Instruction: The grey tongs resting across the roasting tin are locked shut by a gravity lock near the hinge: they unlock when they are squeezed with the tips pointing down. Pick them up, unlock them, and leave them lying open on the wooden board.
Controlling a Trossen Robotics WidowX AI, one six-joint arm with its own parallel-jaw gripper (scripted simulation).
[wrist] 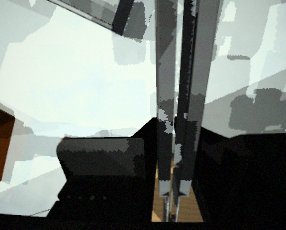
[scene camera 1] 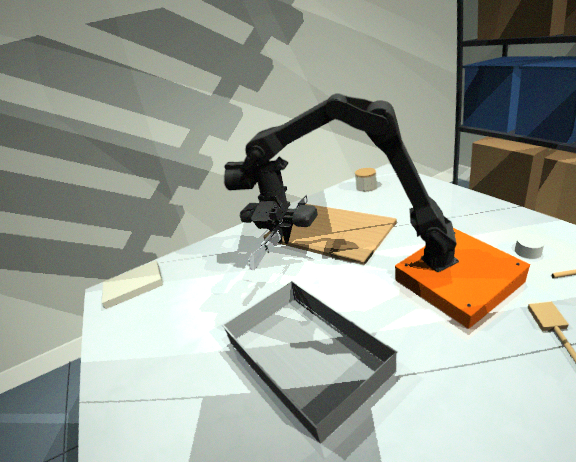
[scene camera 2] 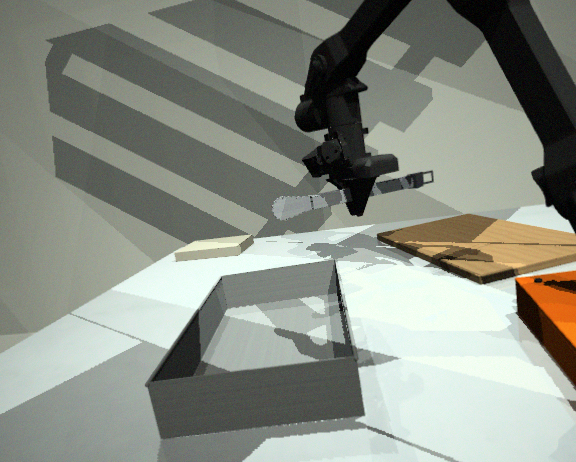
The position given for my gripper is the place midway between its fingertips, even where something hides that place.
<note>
In view: my gripper [scene camera 2: 357, 215], a cream block [scene camera 1: 128, 285], a wooden board [scene camera 1: 351, 236] and a roasting tin [scene camera 2: 275, 346].
The cream block shows as well in scene camera 2 [scene camera 2: 229, 246]. My gripper shows as well in the wrist view [wrist: 165, 122] and in scene camera 1 [scene camera 1: 284, 243]. The wooden board is seen too in the wrist view [wrist: 188, 205]. The wrist view misses the cream block: it is out of frame.
</note>
